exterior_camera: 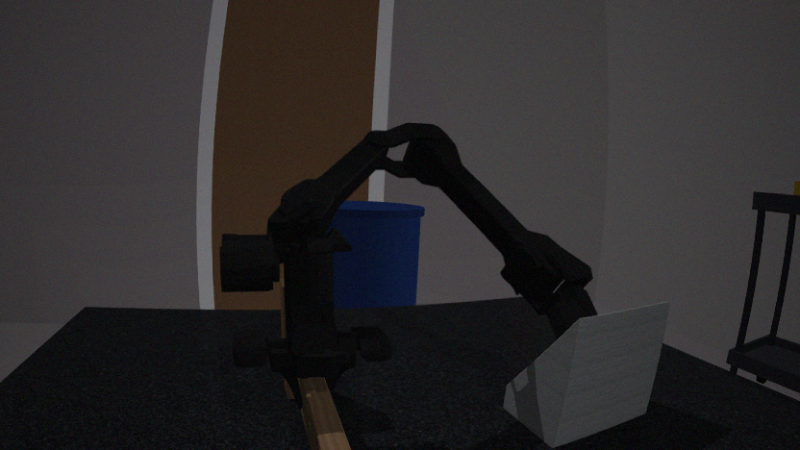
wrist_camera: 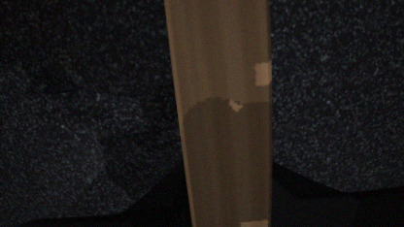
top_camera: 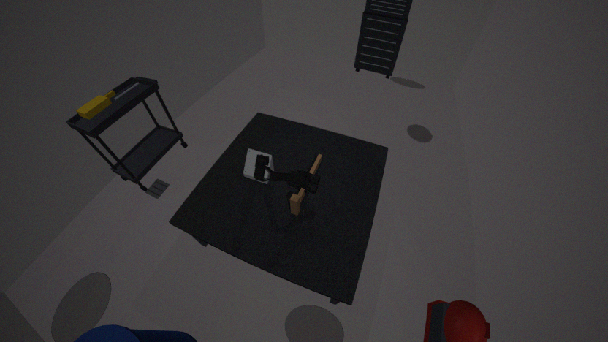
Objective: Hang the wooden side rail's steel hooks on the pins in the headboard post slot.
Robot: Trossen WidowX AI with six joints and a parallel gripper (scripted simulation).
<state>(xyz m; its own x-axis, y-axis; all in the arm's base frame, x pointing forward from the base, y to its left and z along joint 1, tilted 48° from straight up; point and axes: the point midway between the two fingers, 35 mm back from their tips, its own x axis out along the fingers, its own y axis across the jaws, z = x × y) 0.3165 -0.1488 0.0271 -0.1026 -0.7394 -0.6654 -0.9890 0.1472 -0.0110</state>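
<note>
Right now the wooden headboard post is 13 cm to the right of my gripper tip, 4 cm above it and 1 cm behind it.
</note>
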